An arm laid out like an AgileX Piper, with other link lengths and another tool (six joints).
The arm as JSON. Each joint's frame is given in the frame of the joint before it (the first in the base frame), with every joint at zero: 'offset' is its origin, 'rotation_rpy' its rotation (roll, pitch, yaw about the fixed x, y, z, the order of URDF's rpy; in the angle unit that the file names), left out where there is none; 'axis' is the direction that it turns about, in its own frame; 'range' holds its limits. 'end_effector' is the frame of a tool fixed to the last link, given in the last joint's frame.
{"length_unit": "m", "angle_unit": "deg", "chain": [
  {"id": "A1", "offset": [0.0, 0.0, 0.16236], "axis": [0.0, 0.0, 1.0], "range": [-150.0, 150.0]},
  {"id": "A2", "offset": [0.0, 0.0, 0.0], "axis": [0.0, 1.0, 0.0], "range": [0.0, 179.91]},
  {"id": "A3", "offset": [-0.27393, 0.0, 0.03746], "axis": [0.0, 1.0, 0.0], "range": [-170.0, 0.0]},
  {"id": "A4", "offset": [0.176, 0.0, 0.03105], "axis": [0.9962, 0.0, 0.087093], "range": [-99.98, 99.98]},
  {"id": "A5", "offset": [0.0, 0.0, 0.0], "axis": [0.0, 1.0, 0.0], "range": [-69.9, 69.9]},
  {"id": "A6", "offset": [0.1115, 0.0, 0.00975], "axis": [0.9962, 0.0, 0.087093], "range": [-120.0, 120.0]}
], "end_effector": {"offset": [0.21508, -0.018, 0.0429], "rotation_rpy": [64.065, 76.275, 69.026]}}
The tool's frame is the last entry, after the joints.
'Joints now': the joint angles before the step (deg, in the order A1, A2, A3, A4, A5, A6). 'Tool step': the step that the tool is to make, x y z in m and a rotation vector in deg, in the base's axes. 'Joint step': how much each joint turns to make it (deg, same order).
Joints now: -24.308 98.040 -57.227 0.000 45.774 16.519
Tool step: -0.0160 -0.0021 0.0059 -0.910 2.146 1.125
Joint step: -0.005 -1.714 0.004 -2.049 3.291 -0.005
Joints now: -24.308 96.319 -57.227 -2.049 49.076 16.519
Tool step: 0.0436 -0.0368 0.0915 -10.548 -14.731 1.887
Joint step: 0.014 -12.687 -3.674 -3.968 -1.417 -0.043
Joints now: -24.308 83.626 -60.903 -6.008 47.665 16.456
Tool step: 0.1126 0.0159 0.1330 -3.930 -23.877 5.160
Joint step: 4.803 -2.527 -13.558 6.029 -7.592 -1.302
